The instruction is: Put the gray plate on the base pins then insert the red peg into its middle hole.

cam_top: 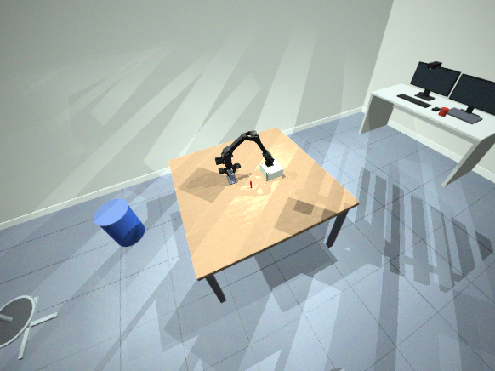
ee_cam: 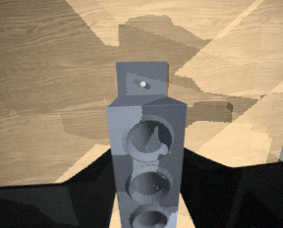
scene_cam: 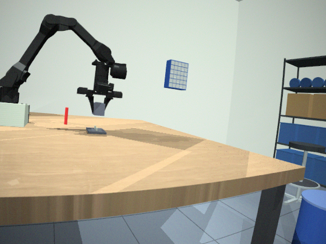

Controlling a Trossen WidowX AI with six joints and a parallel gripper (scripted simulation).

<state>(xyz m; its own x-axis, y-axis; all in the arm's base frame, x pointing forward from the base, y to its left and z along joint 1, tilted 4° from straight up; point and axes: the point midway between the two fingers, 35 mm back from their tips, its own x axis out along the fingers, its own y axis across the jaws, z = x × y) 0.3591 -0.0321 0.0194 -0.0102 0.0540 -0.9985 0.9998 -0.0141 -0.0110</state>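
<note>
Now: gripper tip 70 mm above the base, 30 mm to the left of it and 10 mm past it. Also, from my gripper tip: gray plate 30 mm above; red peg 150 mm to the left, 120 mm behind, 40 mm below.
</note>
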